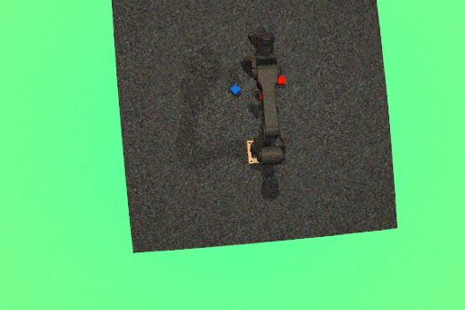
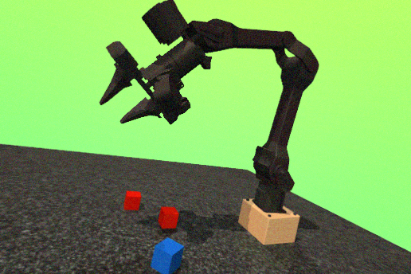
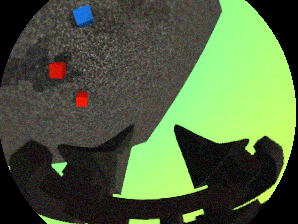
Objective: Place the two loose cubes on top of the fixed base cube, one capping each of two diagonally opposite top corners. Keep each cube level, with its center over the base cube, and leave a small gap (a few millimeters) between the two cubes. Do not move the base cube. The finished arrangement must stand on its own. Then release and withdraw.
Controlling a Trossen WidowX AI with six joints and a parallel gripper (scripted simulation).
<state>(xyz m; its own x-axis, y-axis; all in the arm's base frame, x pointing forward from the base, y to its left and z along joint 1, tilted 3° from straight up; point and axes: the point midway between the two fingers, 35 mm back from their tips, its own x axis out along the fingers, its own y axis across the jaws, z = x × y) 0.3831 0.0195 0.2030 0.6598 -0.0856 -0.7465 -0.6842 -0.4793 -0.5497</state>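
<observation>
The blue cube lies 140 mm behind my gripper tip, 110 mm to the left of it and 210 mm below it. Also, from my gripper tip: red cube 80 mm behind, 100 mm to the right, 210 mm below.
</observation>
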